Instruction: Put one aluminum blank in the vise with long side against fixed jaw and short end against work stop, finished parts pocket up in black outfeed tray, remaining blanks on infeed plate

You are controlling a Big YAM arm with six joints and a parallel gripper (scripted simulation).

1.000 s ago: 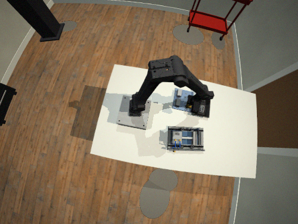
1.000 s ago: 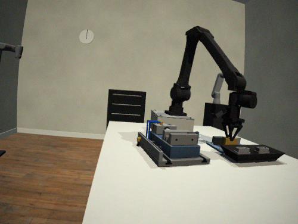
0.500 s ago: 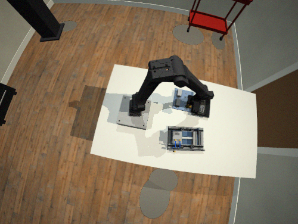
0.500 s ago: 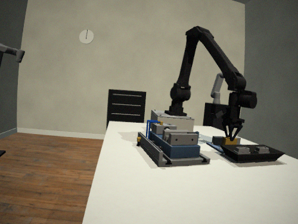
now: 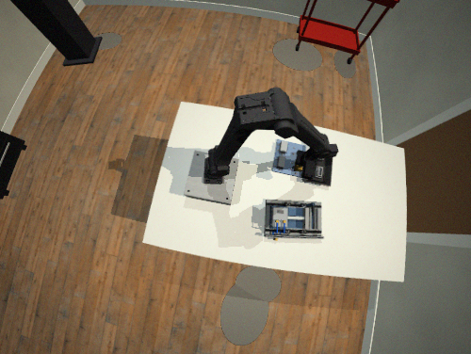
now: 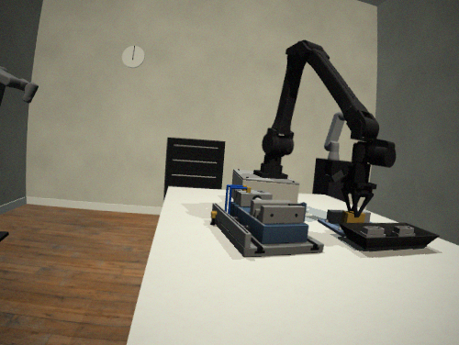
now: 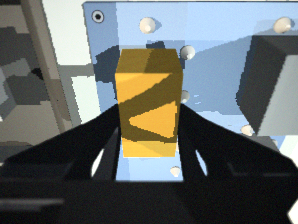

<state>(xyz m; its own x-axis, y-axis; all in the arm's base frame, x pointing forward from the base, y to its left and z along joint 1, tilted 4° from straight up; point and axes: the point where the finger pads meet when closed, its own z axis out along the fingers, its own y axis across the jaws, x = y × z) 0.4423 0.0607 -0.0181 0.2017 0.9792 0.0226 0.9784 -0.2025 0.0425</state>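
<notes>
My gripper is now 2 cm above the yellow brass blank. Round my hand: infeed plate (4 cm behind, 5 cm to the left, 6 cm below); then dark rod (4 cm ahead, 24 cm to the right, 3 cm above); then gray blank (9 cm behind, 2 cm to the left, 3 cm below).
</notes>
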